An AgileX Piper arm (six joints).
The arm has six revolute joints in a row. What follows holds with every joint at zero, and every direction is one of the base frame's. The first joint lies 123 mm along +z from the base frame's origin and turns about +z. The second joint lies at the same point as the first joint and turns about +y. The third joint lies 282.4 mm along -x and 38.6 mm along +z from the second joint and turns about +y. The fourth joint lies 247.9 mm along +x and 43.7 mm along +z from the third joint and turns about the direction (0.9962, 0, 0.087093). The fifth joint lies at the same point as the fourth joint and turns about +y. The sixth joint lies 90.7 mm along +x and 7.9 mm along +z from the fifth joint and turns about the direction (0.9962, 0, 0.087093). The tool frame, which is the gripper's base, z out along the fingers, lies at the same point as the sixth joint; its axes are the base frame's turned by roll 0, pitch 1.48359 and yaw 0 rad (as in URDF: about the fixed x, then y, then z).
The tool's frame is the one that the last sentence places.
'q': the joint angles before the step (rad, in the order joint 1, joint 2, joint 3, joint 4, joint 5, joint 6). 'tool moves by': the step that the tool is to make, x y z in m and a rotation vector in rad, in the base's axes. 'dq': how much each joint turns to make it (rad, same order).
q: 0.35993, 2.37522, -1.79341, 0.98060, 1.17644, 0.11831
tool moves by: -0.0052, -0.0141, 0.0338, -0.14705, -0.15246, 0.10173
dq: 0.00004, -0.09942, 0.00028, -0.21638, 0.01224, -0.00005
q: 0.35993, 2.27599, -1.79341, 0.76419, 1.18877, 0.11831
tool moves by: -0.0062, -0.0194, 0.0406, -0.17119, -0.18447, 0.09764
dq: -0.00005, -0.11512, 0.00098, -0.23952, 0.01139, -0.01415
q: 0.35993, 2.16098, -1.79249, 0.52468, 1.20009, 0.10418
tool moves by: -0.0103, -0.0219, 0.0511, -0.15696, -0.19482, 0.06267
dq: 0.00004, -0.13325, -0.00005, -0.21931, 0.01134, -0.01248
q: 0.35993, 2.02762, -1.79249, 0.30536, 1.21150, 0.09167
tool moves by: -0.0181, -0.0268, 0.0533, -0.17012, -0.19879, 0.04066
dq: -0.00006, -0.14714, 0.01543, -0.22411, 0.00904, -0.02172
